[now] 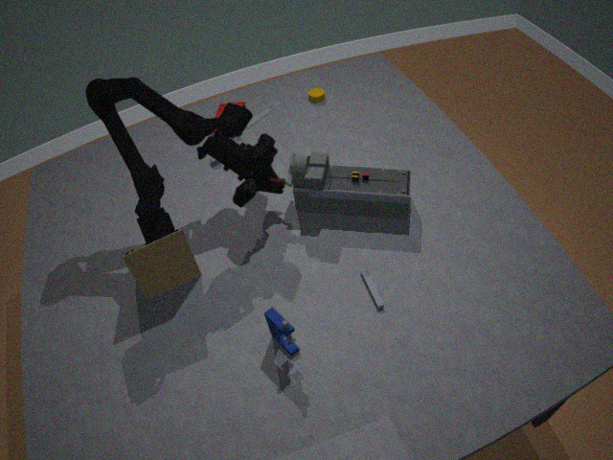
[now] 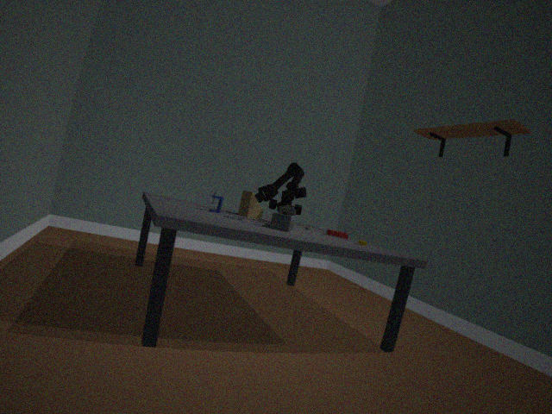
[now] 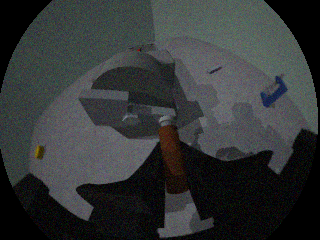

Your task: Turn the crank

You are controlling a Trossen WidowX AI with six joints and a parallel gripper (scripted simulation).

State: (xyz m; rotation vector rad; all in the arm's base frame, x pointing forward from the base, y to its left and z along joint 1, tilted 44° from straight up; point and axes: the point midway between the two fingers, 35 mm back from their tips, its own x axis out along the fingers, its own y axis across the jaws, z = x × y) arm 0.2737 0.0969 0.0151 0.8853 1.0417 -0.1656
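The red pointer lies 18 cm ahead of my gripper tip, 7 cm to the right of it and 3 cm above it. From my gripper tip the other things lie so: grey bar (8 cm ahead, 30 cm to the right, 5 cm below); then brown crank handle (1 cm behind, 1 cm to the left, 3 cm above); then small grey block (12 cm behind, 24 cm to the left, 4 cm below).
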